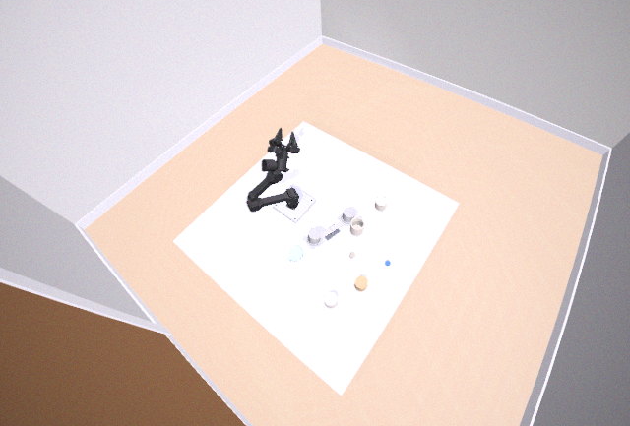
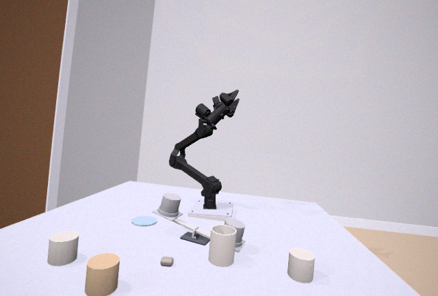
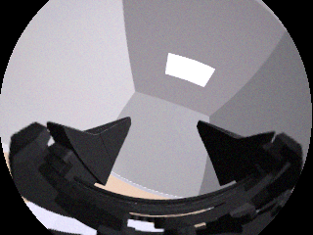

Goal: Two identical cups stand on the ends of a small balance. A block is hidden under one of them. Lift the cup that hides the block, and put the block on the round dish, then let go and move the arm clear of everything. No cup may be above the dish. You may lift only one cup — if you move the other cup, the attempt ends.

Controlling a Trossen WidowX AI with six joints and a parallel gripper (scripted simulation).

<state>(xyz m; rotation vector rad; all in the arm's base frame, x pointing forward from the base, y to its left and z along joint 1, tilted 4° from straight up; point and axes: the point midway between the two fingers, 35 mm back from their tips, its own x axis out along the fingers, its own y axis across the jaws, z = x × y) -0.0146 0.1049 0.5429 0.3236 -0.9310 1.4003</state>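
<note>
The pale block is 370 mm ahead of my gripper tip, 30 mm to the right of it and 560 mm below it. Also, from my gripper tip: light blue round dish 180 mm ahead, 370 mm to the right, 600 mm below; small lump 490 mm ahead, 230 mm to the right, 590 mm below; orange cylinder 610 mm ahead, 360 mm to the right, 560 mm below.
</note>
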